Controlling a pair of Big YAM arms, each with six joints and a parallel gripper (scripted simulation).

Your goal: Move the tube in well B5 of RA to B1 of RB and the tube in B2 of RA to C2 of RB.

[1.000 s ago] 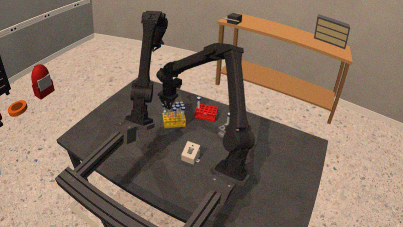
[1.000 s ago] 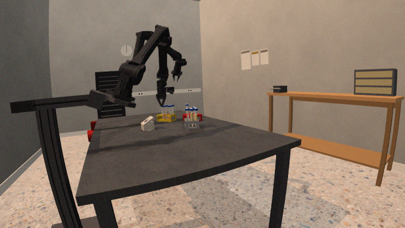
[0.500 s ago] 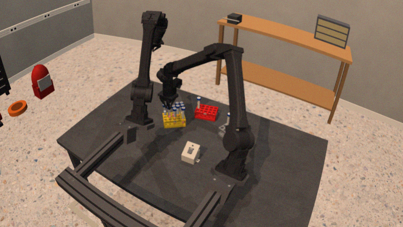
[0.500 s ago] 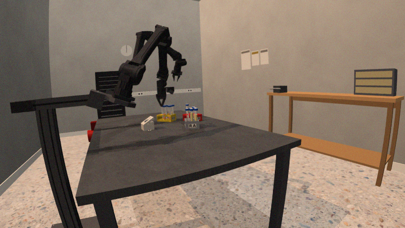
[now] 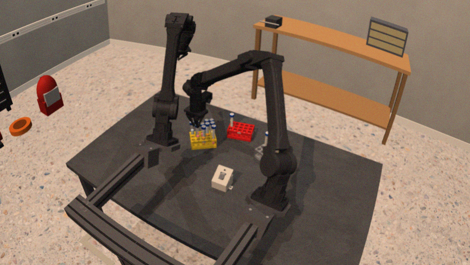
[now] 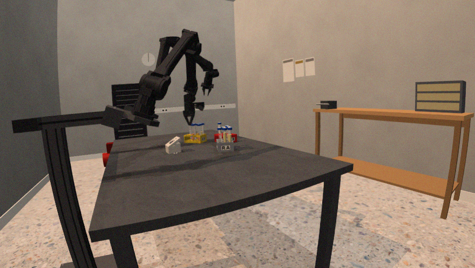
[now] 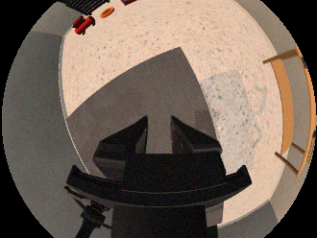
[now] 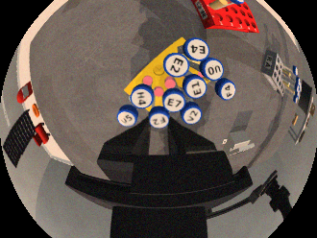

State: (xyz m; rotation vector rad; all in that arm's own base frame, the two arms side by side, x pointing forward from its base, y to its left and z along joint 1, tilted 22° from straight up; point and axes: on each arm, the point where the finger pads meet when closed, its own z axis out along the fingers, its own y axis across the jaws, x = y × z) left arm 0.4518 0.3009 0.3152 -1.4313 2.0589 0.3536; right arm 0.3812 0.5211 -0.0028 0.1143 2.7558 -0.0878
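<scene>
Right now the red rack is 21 cm ahead of my right hand, 12 cm to the right of it and 10 cm below it.
</scene>
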